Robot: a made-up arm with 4 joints.
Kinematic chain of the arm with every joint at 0, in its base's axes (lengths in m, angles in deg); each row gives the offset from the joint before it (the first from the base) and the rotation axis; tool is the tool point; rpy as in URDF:
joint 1: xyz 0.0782 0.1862 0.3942 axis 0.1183 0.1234 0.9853
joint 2: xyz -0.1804 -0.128 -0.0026 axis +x
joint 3: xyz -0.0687 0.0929 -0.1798 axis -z
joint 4: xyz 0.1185 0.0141 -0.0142 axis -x
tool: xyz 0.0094 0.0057 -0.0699 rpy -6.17 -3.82 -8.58
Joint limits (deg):
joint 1: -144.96..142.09
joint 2: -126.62..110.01
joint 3: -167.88..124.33
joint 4: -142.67..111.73
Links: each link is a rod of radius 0.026 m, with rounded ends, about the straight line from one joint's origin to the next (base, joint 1, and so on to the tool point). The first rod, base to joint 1, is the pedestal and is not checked.
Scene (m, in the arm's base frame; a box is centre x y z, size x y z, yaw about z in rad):
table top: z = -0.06
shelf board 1: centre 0.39 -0.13 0 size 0.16 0.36 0.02 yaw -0.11
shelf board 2: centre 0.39 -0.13 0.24 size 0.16 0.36 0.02 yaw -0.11
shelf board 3: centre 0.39 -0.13 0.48 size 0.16 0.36 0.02 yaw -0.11
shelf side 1: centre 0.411 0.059 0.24 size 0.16 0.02 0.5 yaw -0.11
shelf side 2: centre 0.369 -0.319 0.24 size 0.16 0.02 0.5 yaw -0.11
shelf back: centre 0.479 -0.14 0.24 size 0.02 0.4 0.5 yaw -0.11
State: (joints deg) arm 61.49 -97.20 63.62 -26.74
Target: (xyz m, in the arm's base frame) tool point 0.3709 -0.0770 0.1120
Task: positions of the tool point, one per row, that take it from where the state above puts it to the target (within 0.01 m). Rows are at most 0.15 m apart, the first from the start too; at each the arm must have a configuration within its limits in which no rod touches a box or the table.
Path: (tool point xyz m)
1: 0.2740 -0.1796 0.3128
2: 0.1860 -0.2117 0.2550
3: 0.0780 -0.2105 0.1986
4: -0.0386 -0.1669 0.1539
5: -0.1477 -0.0805 0.1325
6: -0.0199 -0.1207 0.1263
7: 0.0989 -0.0976 0.1148
8: 0.1808 -0.0298 0.1022
9: 0.2147 0.0542 0.0920
10: 0.2745 0.0293 0.0922
11: 0.3215 -0.0040 0.0988
12: 0.3535 -0.0412 0.1070
13: 0.3709 -0.0770 0.1120

